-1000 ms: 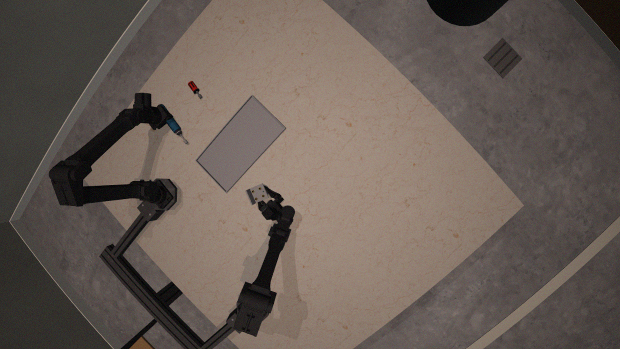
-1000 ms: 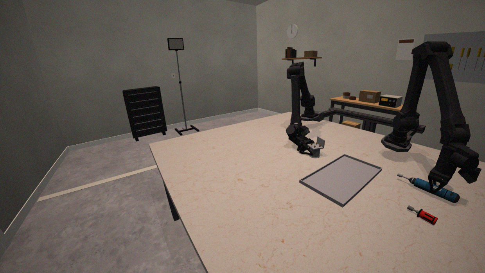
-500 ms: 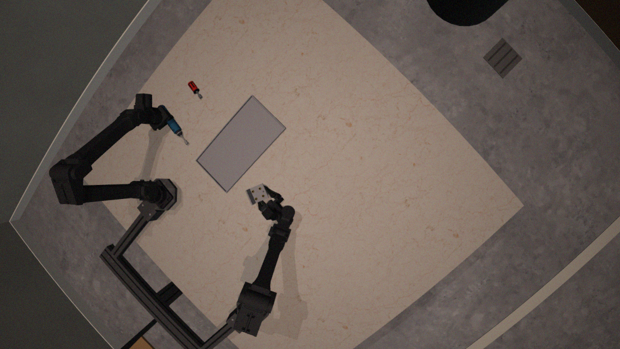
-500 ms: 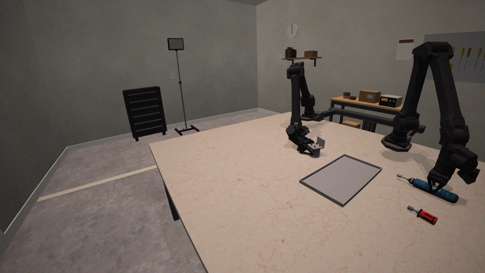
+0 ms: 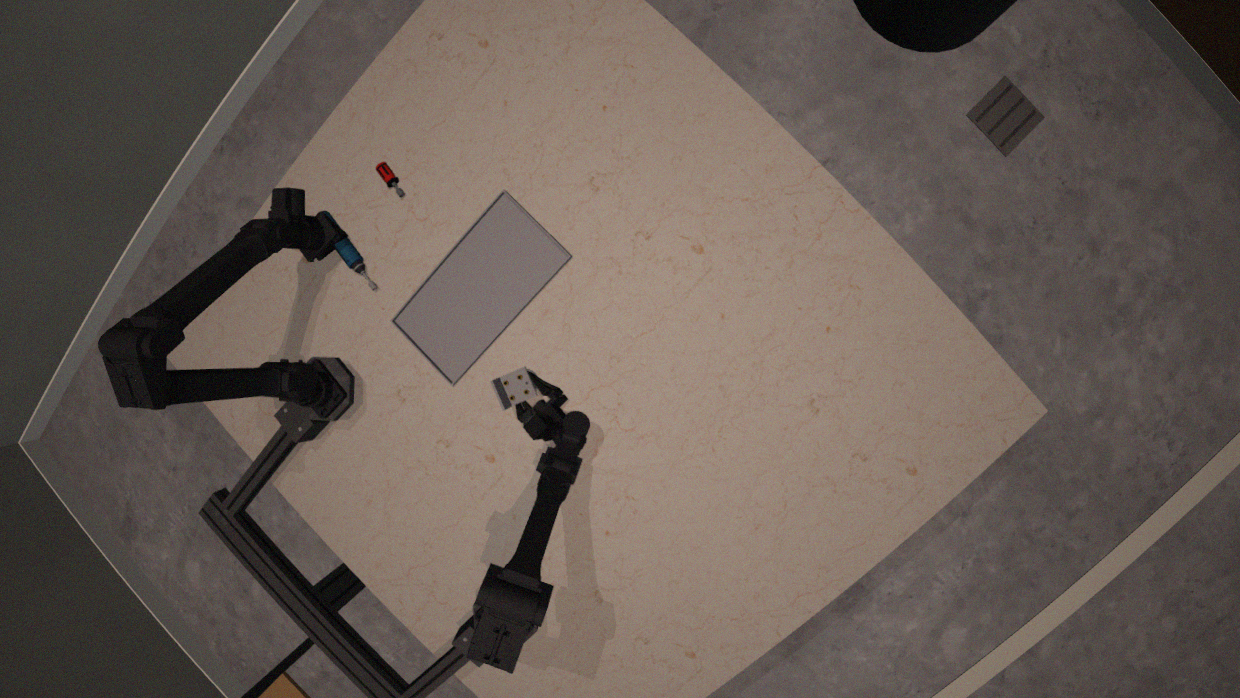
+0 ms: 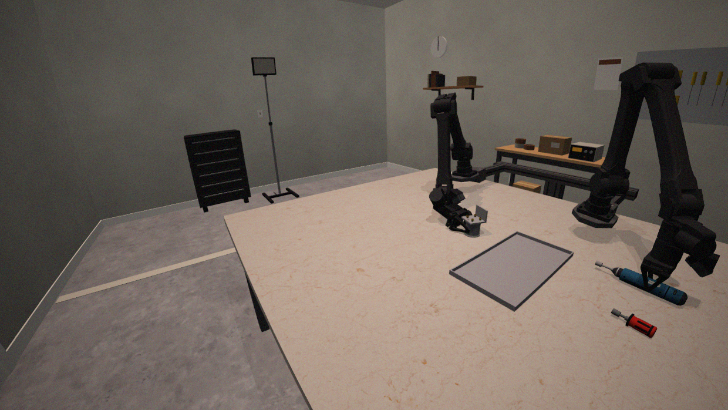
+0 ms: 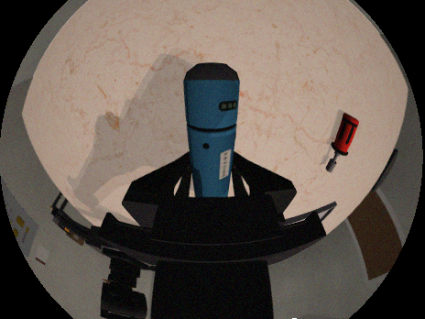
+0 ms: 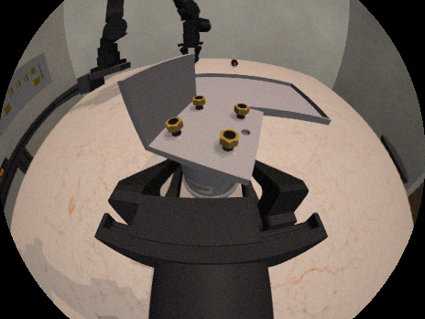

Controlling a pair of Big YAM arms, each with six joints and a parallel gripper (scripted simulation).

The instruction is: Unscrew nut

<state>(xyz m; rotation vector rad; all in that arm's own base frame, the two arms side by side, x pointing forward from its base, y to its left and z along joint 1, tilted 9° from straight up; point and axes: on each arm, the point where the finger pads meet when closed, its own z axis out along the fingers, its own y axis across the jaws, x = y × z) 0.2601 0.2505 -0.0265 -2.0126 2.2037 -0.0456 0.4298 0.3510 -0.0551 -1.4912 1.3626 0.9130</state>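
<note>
Right now my right hand is 1 cm below the joint module. From my right hand the other things lie so: flat grey tray (5 cm ahead, 24 cm to the left, 2 cm below); red-handled screwdriver (5 cm ahead, 58 cm to the left, 1 cm below); grey bracket (5 cm above).
</note>
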